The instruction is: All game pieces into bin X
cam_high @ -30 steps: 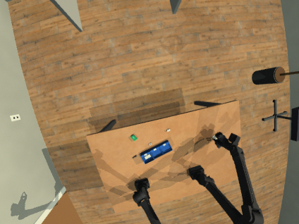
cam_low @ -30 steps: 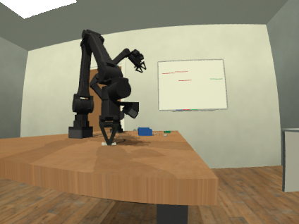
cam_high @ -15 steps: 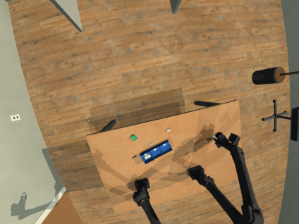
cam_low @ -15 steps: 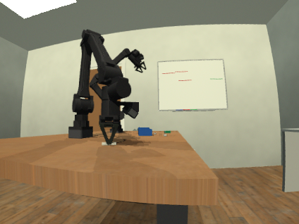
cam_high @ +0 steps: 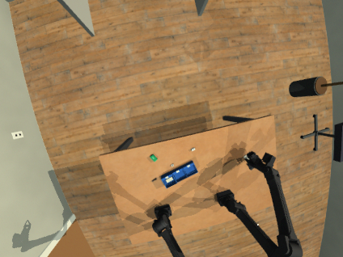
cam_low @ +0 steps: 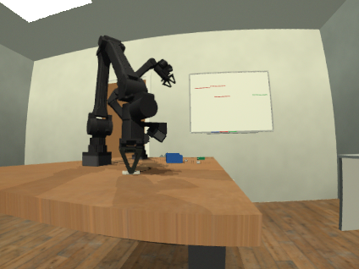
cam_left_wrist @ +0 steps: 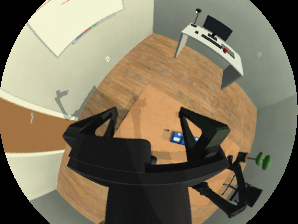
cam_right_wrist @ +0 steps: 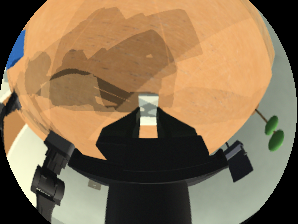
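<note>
The cream piece lies 2 cm behind my right hand and 61 cm to the left of it. Also, from my right hand: thin dark object 71 cm to the left; blue bin 1 cm ahead, 53 cm to the left, 1 cm above; green piece 16 cm ahead, 68 cm to the left.
</note>
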